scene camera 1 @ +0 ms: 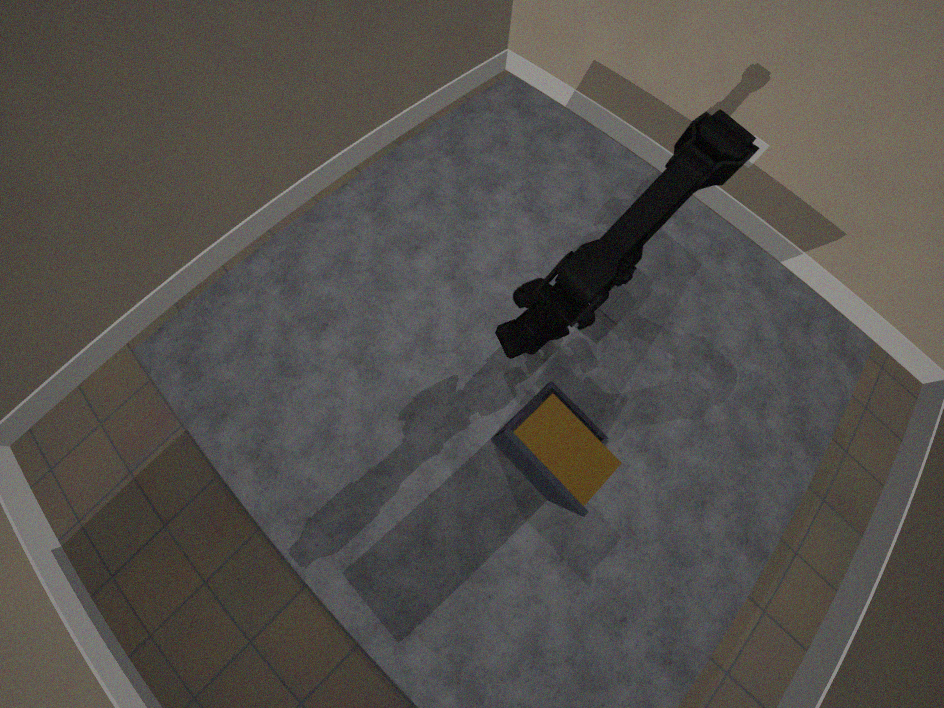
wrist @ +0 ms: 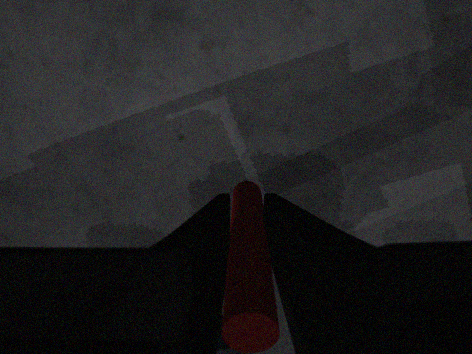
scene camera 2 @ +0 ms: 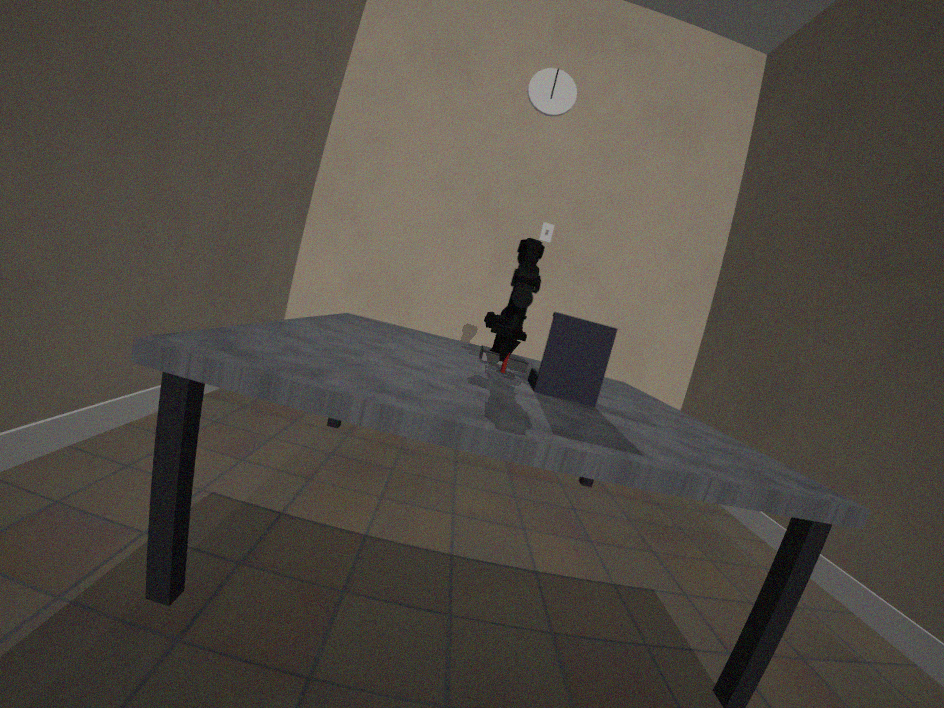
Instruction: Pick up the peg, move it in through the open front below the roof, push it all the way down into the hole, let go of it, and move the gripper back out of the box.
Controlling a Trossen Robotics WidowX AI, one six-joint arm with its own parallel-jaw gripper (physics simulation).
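Seen in the pictures: gripper, fingertip midpoint: [wrist: 246, 204] [scene camera 2: 501, 361]; arm's base at its link origin: [scene camera 2: 499, 352].
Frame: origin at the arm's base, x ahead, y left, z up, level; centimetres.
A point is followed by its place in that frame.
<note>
The red peg [scene camera 2: 505, 363] @[x 21.8, y 3.2, z -0.5 cm] [wrist: 249, 260] @[x 21.1, y 2.3, z 2.8 cm] stands roughly upright between the black fingers of my gripper [wrist: 246, 204] @[x 21.0, y 2.0, z -0.2 cm]. The gripper is shut on the peg, with a finger against each side and the round top end towards the wrist camera. Whether the peg's foot touches the table cannot be told. In scene camera 1 the arm hides the peg and fingertips. The box [scene camera 1: 536, 474] @[x 39.9, y 20.3, z 11.3 cm] [scene camera 2: 575, 362] @[x 40.0, y 19.9, z 6.2 cm] has dark blue-grey walls and a yellow-orange roof [scene camera 1: 568, 449] @[x 34.9, y 19.7, z 16.9 cm]. It stands apart from the gripper, below it in scene camera 1 and to its right in scene camera 2. The hole is hidden.
The black arm [scene camera 1: 602, 259] @[x 18.4, y 3.0, z 29.1 cm] [scene camera 2: 523, 297] @[x 30.2, y 3.4, z 18.8 cm] reaches over the grey table [scene camera 1: 305, 365] @[x 62.3, y -23.9, z -3.3 cm] [scene camera 2: 289, 358] @[x 76.8, y -33.4, z -3.3 cm] from its base at the upper right in scene camera 1. The box's tall wall and roof edges are the obstacles near the gripper. Shadows of the arm and box fall across the table.
</note>
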